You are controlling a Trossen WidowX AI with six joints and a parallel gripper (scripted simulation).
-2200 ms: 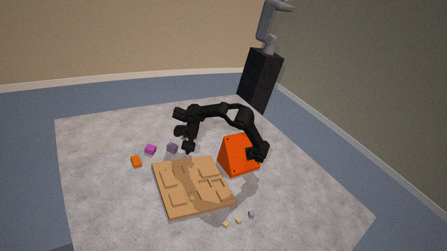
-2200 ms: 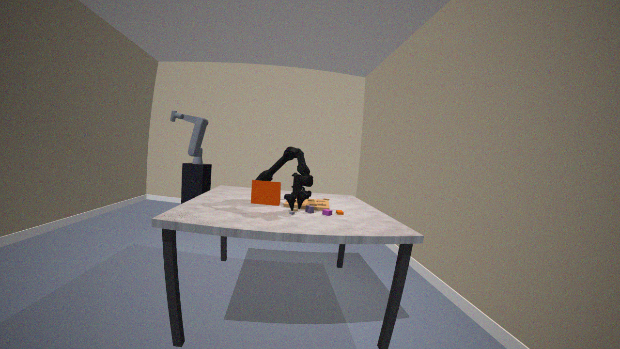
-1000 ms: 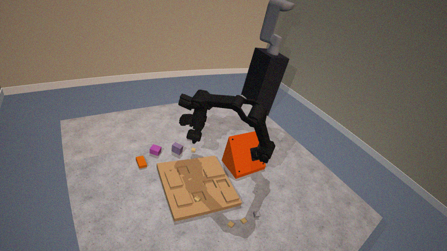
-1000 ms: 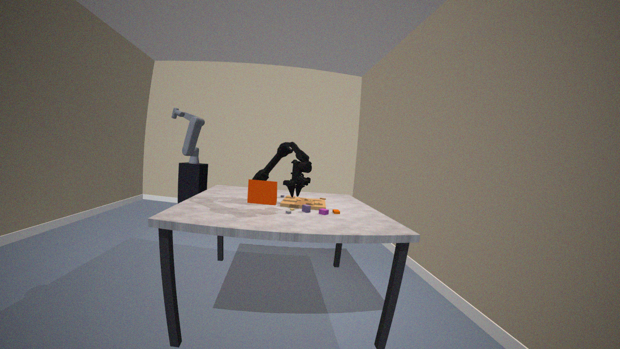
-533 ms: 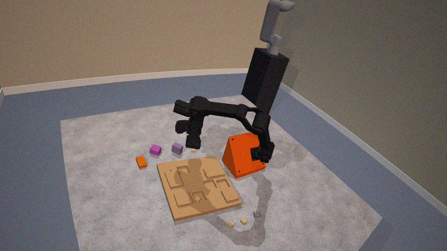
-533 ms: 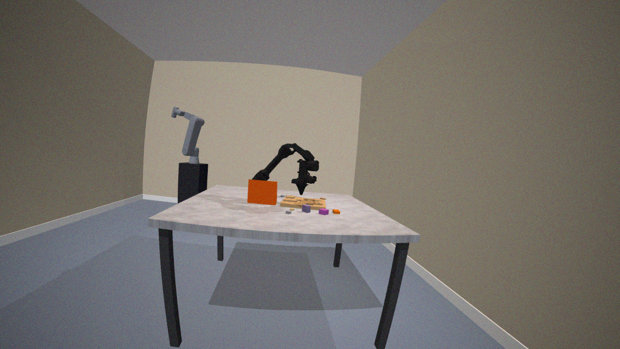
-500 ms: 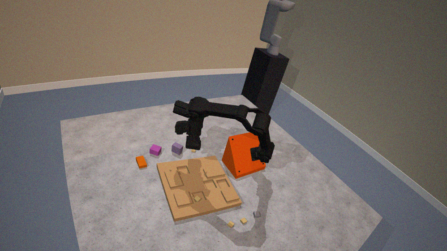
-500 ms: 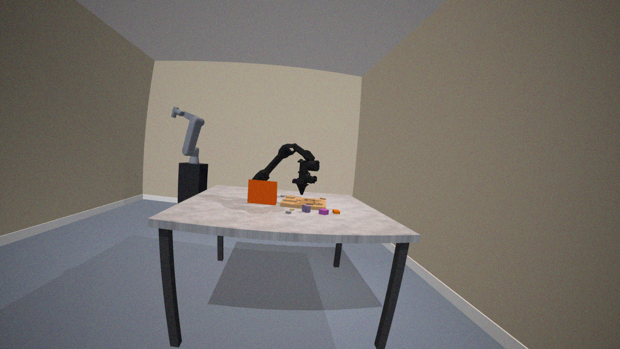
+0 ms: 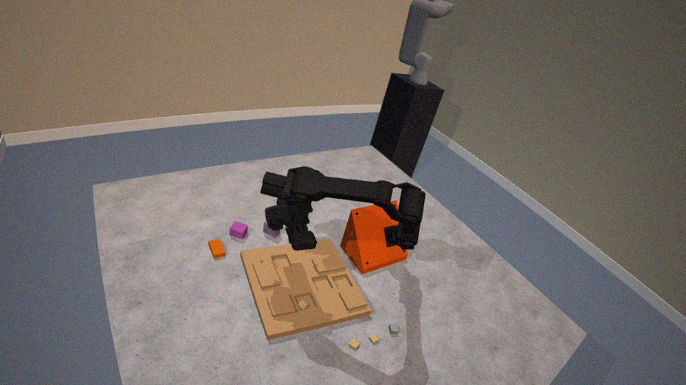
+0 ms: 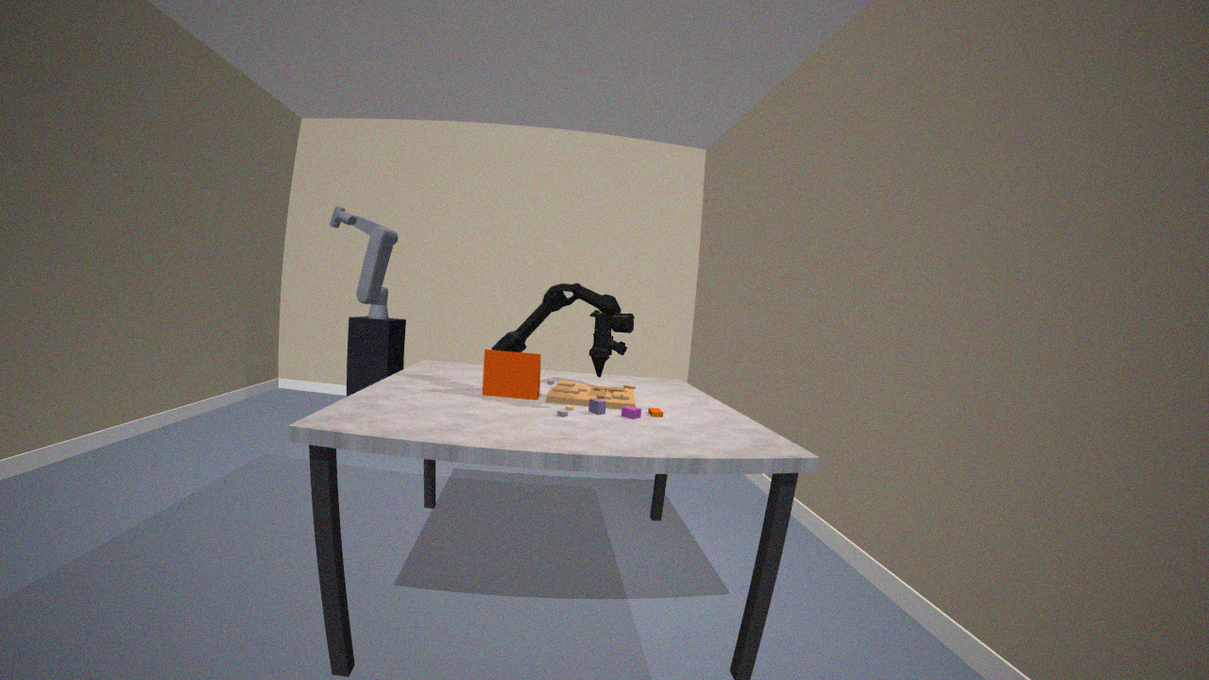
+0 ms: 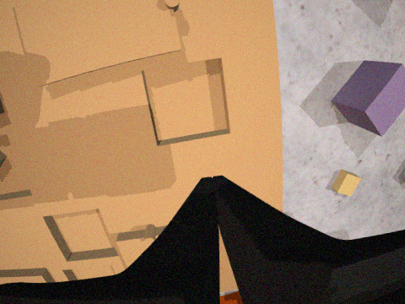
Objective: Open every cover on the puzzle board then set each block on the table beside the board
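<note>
The tan puzzle board is 10 mm behind my gripper tip, 110 mm to the left of it and 70 mm below it. Also, from my gripper tip: magenta block: 100 mm ahead, 170 mm to the right, 80 mm below; purple block: 140 mm to the right, 70 mm below; orange block: 190 mm ahead, 110 mm to the right, 80 mm below.
</note>
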